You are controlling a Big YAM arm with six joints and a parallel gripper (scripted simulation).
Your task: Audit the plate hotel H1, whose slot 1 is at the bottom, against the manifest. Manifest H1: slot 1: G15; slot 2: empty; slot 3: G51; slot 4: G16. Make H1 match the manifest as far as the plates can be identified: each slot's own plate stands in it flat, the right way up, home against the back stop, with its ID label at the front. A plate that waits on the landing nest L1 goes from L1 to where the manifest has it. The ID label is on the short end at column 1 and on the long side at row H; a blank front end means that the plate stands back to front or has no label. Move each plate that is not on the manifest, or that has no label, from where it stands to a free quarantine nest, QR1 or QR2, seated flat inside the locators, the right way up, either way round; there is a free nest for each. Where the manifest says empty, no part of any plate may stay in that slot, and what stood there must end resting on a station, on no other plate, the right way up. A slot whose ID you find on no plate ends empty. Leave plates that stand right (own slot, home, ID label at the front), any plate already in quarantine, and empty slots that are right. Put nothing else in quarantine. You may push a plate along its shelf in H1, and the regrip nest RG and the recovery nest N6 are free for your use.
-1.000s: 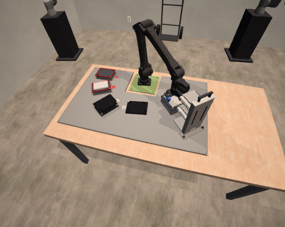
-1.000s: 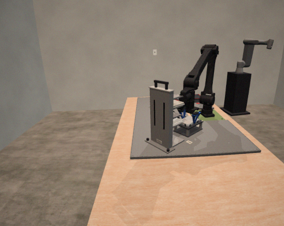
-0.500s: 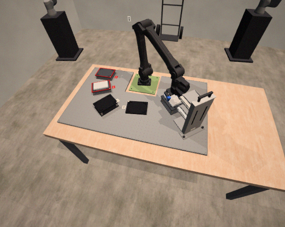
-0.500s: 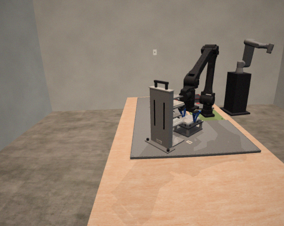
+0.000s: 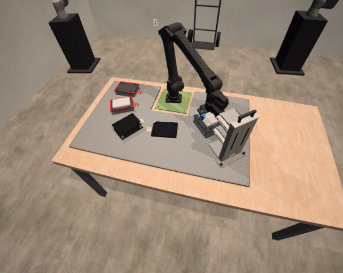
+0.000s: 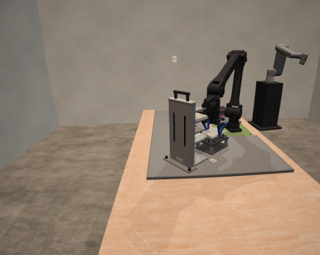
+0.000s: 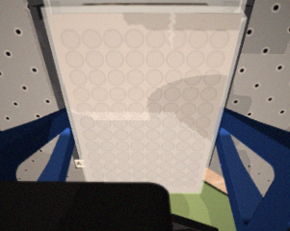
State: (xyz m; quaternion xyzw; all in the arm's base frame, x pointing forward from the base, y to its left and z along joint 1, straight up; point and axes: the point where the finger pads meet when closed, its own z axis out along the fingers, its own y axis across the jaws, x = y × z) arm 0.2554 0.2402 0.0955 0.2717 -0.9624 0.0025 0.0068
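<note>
My hand is 3 cm above the dark raised RG nest. From my hand the other things lie so: black N6 nest: 27 cm to the right, 8 cm below, 6 cm ahead; white plate labelled G51: 15 cm ahead, 13 cm above, 10 cm to the left; H1 tag: 15 cm to the left, 9 cm below, 6 cm ahead.
</note>
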